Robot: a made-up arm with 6 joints.
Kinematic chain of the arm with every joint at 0, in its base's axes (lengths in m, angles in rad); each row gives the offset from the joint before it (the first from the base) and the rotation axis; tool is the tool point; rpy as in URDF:
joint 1: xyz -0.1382 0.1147 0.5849 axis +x
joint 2: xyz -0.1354 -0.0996 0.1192 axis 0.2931 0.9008 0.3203
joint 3: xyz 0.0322 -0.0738 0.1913 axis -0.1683 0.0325 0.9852
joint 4: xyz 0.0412 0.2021 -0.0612 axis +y
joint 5: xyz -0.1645 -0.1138 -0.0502 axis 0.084 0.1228 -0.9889
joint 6: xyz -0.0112 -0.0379 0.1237 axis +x
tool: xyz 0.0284 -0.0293 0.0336 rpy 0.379 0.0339 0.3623
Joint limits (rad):
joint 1: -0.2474..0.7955
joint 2: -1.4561..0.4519
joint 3: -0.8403..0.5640
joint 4: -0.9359..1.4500
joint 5: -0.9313..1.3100
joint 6: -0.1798..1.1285
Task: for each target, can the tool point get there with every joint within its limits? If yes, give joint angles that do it. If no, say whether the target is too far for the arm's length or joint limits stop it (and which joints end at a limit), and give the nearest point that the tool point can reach.
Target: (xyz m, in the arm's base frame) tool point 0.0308 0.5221 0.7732
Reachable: no: joint limits stop it (at a limit: joint 1, joint 2, joint 3, joint 4, joint 5, joint 6) | nearest point -0.0704 0.1544 0.9050 | short by 0.404 m
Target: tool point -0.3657 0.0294 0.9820
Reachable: yes | joints -0.0356 -0.5605 -0.2440 0.7529 -0.5607 0.5517
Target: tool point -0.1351 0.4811 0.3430
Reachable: no: joint limits stop it (at a limit: joint 1, joint 2, joint 3, joint 5) | nearest point -0.3296 0.1863 0.6327 | short by 0.457 m
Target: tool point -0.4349 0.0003 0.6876
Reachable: yes | joints 0.3434 -1.0304 -0.0166 -0.6152 -0.4789 0.4781
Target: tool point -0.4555 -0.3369 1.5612
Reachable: no: too far | nearest point -0.3439 -0.1152 1.0820 | short by 0.540 m
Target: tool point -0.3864 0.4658 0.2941
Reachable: no: joint limits stop it (at a limit: joint 1, joint 2, joint 5) | nearest point -0.4083 0.2050 0.6250 | short by 0.422 m
